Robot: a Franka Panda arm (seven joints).
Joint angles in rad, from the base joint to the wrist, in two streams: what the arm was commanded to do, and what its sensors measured. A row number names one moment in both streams.
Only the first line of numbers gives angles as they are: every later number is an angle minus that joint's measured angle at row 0.
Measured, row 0:
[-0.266 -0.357 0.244 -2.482 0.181 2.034 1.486]
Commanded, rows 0 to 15:
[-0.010 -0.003 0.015 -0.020 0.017 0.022 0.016]
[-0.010 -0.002 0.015 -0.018 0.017 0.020 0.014]
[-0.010 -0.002 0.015 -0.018 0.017 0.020 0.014]
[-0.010 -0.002 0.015 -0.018 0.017 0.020 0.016]
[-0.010 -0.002 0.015 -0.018 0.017 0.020 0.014]
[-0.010 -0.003 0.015 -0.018 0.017 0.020 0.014]
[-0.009 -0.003 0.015 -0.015 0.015 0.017 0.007]
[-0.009 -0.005 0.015 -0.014 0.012 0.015 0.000]
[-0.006 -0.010 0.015 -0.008 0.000 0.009 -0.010]
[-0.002 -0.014 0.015 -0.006 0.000 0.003 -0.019]
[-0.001 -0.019 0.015 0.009 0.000 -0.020 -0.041]
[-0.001 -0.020 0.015 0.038 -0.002 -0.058 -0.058]
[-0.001 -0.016 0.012 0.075 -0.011 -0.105 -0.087]
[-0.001 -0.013 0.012 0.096 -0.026 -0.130 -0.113]
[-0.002 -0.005 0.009 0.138 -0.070 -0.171 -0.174]
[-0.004 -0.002 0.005 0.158 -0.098 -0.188 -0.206]
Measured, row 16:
[0.004 -0.007 0.003 0.046 -0.012 -0.067 -0.084]
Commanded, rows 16 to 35:
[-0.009 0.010 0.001 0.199 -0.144 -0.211 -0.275]
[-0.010 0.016 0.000 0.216 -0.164 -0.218 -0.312]
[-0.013 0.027 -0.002 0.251 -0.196 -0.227 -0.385]
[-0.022 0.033 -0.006 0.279 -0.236 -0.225 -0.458]
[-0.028 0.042 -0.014 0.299 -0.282 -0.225 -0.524]
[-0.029 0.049 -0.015 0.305 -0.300 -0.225 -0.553]
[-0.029 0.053 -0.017 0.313 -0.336 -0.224 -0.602]
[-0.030 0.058 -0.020 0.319 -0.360 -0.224 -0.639]
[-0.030 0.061 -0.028 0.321 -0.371 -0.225 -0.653]
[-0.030 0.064 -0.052 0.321 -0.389 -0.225 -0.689]
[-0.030 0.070 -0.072 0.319 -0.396 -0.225 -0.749]
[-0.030 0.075 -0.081 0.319 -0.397 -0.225 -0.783]
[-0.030 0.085 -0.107 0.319 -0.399 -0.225 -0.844]
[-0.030 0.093 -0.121 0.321 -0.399 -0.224 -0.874]
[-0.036 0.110 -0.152 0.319 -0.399 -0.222 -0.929]
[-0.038 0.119 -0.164 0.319 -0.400 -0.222 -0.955]
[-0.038 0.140 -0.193 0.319 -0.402 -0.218 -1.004]
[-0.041 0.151 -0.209 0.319 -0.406 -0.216 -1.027]
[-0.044 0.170 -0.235 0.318 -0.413 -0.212 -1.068]
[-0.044 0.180 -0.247 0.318 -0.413 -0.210 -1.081]
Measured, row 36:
[-0.037 0.124 -0.203 0.295 -0.389 -0.200 -0.996]
